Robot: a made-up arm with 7 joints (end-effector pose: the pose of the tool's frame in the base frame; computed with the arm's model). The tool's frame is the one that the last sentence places.
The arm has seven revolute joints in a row. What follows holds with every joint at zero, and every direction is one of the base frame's. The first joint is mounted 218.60 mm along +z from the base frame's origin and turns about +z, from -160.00 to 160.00 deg. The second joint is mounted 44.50 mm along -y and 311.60 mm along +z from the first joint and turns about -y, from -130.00 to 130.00 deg. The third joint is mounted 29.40 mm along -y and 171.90 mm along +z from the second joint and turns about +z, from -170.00 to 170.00 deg. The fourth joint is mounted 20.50 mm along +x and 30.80 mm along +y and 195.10 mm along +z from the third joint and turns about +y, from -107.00 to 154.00 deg. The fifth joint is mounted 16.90 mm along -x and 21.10 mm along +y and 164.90 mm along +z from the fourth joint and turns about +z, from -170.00 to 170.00 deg. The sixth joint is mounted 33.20 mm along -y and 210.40 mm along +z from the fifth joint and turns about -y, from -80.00 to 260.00 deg. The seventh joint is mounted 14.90 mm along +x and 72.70 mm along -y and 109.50 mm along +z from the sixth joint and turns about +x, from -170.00 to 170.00 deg. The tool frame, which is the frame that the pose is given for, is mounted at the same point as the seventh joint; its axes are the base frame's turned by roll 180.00, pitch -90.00 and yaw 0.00 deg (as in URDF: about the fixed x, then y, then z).
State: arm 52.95 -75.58 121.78 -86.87 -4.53 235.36 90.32
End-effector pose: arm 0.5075 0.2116 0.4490 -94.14 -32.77 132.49
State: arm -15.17 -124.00 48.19 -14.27 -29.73 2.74 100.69
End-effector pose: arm 0.6389 -0.4030 0.1301 72.61 -157.40 -37.48
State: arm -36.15 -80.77 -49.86 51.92 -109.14 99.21 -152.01
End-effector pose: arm 0.4772 -0.5375 0.3241 74.32 -126.34 77.66
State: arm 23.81 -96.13 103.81 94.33 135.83 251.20 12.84
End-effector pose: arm 0.2639 0.3521 0.7644 112.94 -36.29 35.77
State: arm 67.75 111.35 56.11 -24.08 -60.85 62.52 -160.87
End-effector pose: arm 0.0403 -0.6348 0.0571 57.87 -92.27 82.35
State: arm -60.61 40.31 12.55 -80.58 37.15 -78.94 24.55
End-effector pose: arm -0.4020 0.4831 0.7436 62.26 -4.77 106.63
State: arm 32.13 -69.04 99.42 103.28 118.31 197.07 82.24
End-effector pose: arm 0.0524 0.2304 0.7649 84.48 -156.50 22.42
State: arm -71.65 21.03 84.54 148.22 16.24 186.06 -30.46
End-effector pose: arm 0.0723 0.0119 0.6812 54.32 28.61 133.16
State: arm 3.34 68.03 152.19 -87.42 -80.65 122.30 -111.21
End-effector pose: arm -0.1257 -0.3471 0.8218 41.16 -76.14 138.37
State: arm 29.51 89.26 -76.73 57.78 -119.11 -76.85 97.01
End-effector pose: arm -0.4573 -0.6325 0.6061 -34.44 -132.84 -85.88
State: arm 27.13 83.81 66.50 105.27 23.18 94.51 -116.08
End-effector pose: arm -0.3988 0.0940 0.8100 -56.15 52.64 96.26
